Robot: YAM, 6 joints.
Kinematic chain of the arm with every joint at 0, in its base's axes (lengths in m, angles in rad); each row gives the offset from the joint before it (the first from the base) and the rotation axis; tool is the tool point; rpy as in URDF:
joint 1: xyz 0 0 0.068 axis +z
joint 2: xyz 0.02 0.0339 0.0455 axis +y
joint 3: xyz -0.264 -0.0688 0 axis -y
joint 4: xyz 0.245 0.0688 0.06 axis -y
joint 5: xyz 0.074 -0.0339 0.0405 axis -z
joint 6: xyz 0.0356 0 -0.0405 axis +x
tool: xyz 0 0 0 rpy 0 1.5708 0
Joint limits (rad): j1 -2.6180..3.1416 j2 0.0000..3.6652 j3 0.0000..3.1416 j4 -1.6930..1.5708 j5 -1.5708..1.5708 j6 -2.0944..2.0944
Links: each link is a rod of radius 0.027 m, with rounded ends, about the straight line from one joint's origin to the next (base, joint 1, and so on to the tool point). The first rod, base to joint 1, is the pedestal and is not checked.
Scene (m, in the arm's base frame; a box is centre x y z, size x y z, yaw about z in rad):
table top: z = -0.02
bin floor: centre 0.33 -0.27 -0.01 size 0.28 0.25 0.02 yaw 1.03
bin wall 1: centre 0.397 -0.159 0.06 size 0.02 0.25 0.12 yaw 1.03
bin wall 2: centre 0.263 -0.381 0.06 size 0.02 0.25 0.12 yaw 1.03
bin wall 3: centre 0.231 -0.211 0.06 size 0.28 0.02 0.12 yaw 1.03
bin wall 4: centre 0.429 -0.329 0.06 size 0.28 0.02 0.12 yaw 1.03
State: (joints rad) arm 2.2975 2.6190 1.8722 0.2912 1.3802 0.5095
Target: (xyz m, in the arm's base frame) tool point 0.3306 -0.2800 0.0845
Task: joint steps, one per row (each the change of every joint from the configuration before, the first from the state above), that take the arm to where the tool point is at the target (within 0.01 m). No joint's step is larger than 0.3 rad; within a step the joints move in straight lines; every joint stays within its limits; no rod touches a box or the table.
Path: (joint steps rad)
1: -0.2918 -0.0621 -0.0487 -0.0136 0.0157 0.0000
2: -0.2918 -0.0620 -0.0488 -0.0136 0.0157 0.0000
3: -0.2918 -0.0621 -0.0487 -0.0136 0.0156 0.0000
4: -0.2918 -0.0620 -0.0488 -0.0136 0.0157 0.0000
5: -0.2918 -0.0621 -0.0487 -0.0136 0.0157 0.0000
6: -0.2918 -0.0621 -0.0487 -0.0136 0.0157 0.0000
7: -0.2918 -0.0620 -0.0488 -0.0136 0.0157 0.0000
8: -0.2918 -0.0621 -0.0487 -0.0136 0.0156 0.0000
9: -0.2918 -0.0620 -0.0488 -0.0136 0.0157 0.0000
10: -0.2918 -0.0621 -0.0487 -0.0136 0.0157 0.0000
11: -0.0001 0.2953 -0.0722 -0.0124 -0.0302 0.0000

